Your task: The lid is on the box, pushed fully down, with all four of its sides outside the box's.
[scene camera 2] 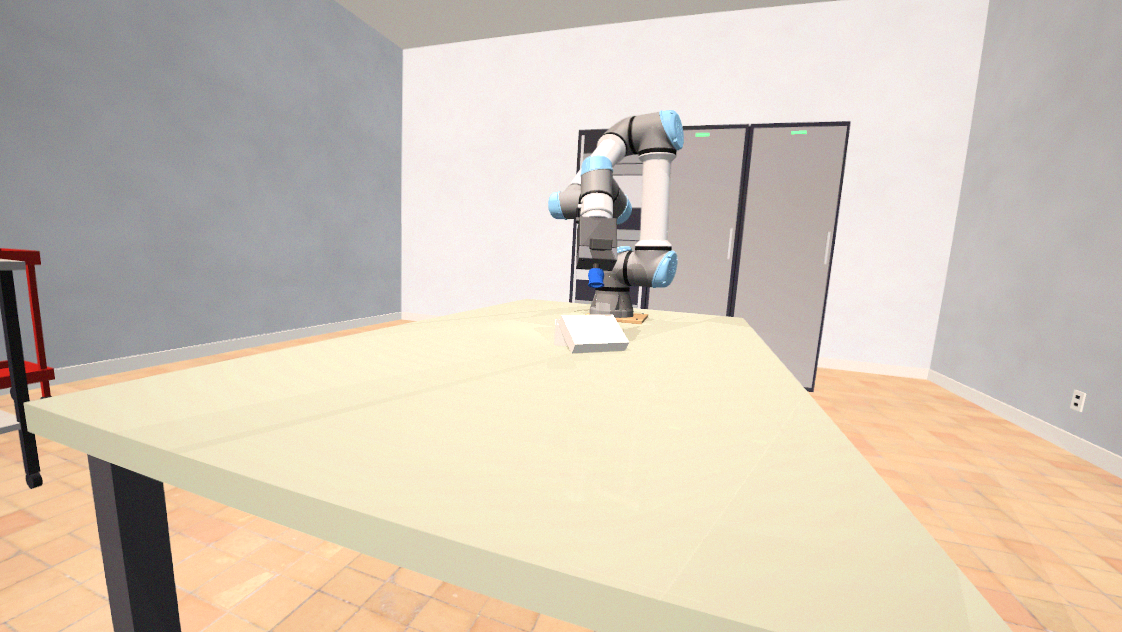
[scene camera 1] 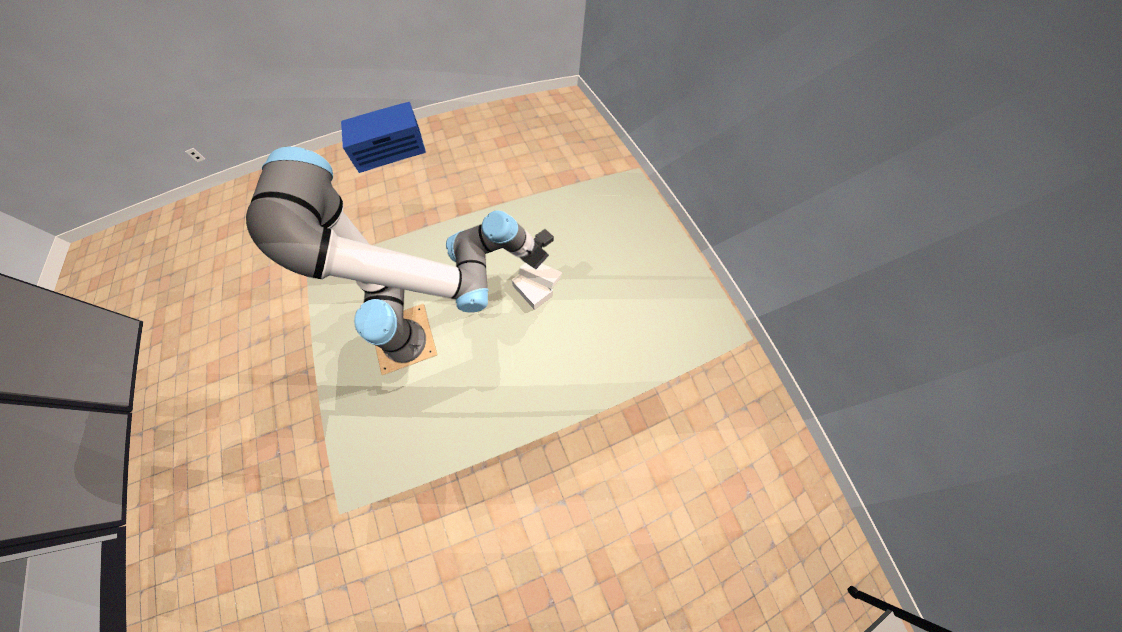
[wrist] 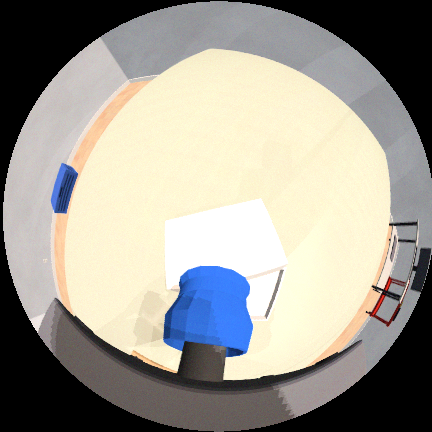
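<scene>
A white lid sits tilted, one end over the white box and the other low towards scene camera 2. It is not level on the box. The box stands on the table; part of its open top shows beside the lid in the wrist view, and the lid hides the rest. My gripper, a blue suction cup, hangs above the lid and box with a visible gap in scene camera 2. It is off and holds nothing. In scene camera 1 the dark tool body hides the cup.
The pale table carries the box, the lid and the arm's base plate. A blue cabinet stands by the wall. A red-framed cart stands away from the table.
</scene>
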